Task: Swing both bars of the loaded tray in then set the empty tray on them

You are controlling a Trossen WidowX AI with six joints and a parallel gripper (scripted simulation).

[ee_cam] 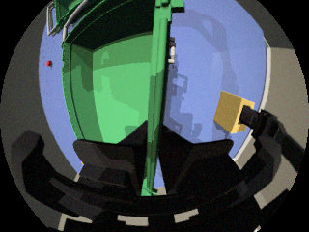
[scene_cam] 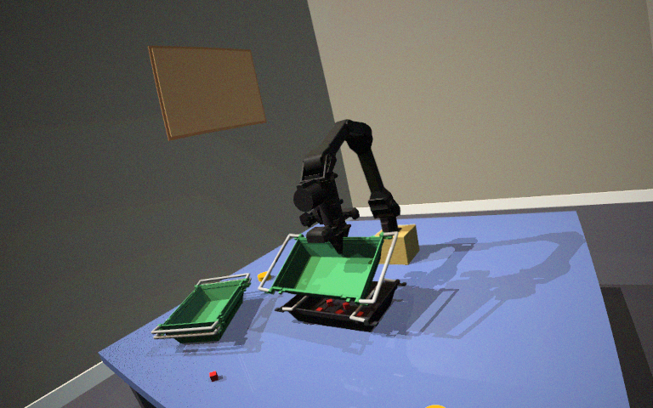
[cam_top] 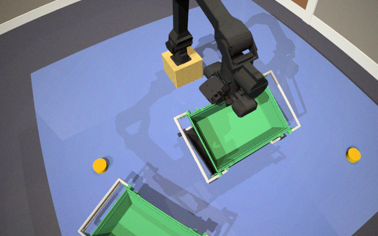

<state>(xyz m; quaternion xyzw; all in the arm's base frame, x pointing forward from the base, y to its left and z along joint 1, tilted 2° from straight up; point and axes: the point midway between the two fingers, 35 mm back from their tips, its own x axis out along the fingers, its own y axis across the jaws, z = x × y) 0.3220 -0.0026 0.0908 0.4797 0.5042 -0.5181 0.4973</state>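
My gripper tip is now 80 mm short of the green tray and 10 mm above it. From my gripper tip the other things lie so: red block (400 mm ahead, 150 mm to the right, 150 mm below).
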